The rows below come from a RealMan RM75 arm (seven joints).
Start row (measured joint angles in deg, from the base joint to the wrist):
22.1 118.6 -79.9 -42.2 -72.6 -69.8 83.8
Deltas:
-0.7 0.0 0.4 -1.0 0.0 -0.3 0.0
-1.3 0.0 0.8 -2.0 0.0 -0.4 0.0
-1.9 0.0 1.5 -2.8 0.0 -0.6 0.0
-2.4 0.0 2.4 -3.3 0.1 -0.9 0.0
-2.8 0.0 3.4 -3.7 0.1 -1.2 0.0
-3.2 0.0 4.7 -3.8 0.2 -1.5 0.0
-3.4 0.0 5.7 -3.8 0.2 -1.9 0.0
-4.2 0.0 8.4 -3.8 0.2 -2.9 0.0
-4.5 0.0 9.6 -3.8 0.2 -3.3 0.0
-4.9 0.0 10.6 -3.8 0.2 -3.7 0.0
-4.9 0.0 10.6 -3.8 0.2 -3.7 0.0
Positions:
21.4 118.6 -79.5 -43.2 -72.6 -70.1 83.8
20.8 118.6 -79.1 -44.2 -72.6 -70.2 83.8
20.2 118.6 -78.4 -45.0 -72.6 -70.4 83.8
19.7 118.6 -77.5 -45.5 -72.5 -70.7 83.8
19.3 118.6 -76.5 -45.9 -72.5 -71.0 83.8
18.9 118.6 -75.2 -46.0 -72.4 -71.3 83.8
18.7 118.6 -74.2 -46.0 -72.4 -71.7 83.8
17.9 118.6 -71.5 -46.0 -72.4 -72.7 83.8
17.6 118.6 -70.3 -46.0 -72.4 -73.1 83.8
17.2 118.6 -69.3 -46.0 -72.4 -73.5 83.8
17.2 118.6 -69.3 -46.0 -72.4 -73.5 83.8

